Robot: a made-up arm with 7 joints. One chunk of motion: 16 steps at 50 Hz.
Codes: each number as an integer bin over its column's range. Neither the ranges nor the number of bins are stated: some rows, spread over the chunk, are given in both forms.
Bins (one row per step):
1: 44 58 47 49 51 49 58
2: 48 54 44 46 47 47 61
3: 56 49 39 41 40 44 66
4: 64 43 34 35 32 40 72
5: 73 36 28 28 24 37 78
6: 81 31 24 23 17 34 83
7: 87 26 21 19 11 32 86
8: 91 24 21 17 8 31 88
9: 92 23 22 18 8 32 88
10: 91 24 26 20 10 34 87
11: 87 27 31 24 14 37 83
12: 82 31 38 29 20 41 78
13: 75 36 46 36 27 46 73
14: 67 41 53 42 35 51 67
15: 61 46 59 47 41 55 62
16: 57 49 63 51 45 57 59
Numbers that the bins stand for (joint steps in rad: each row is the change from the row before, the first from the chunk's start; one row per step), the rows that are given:
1: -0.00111 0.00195 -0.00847 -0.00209 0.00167 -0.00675 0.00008
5: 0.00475 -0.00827 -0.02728 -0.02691 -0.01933 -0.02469 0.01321
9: 0.00859 -0.01431 -0.03322 -0.03873 -0.03178 -0.03216 0.01978
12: 0.00657 -0.01060 -0.01738 -0.02573 -0.02244 -0.01871 0.01321
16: 0.00152 -0.00223 0.00736 0.00027 -0.00300 0.00521 0.00074
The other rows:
2: -0.00030 0.00009 -0.01144 -0.00564 -0.00144 -0.00974 0.00205
3: 0.00131 -0.00223 -0.01639 -0.01155 -0.00689 -0.01422 0.00533
4: 0.00293 -0.00502 -0.02134 -0.01864 -0.01311 -0.02020 0.00927
6: 0.00636 -0.01060 -0.03124 -0.03282 -0.02478 -0.02917 0.01649
7: 0.00758 -0.01292 -0.03421 -0.03755 -0.02944 -0.03216 0.01846
8: 0.00838 -0.01385 -0.03421 -0.03991 -0.03178 -0.03366 0.01978
10: 0.00838 -0.01385 -0.02926 -0.03636 -0.03022 -0.02917 0.01912
11: 0.00758 -0.01245 -0.02431 -0.03164 -0.02711 -0.02469 0.01649
13: 0.00515 -0.00827 -0.00946 -0.01745 -0.01700 -0.01123 0.00993
14: 0.00354 -0.00595 -0.00254 -0.01036 -0.01078 -0.00376 0.00599
15: 0.00232 -0.00363 0.00340 -0.00445 -0.00611 0.00222 0.00271

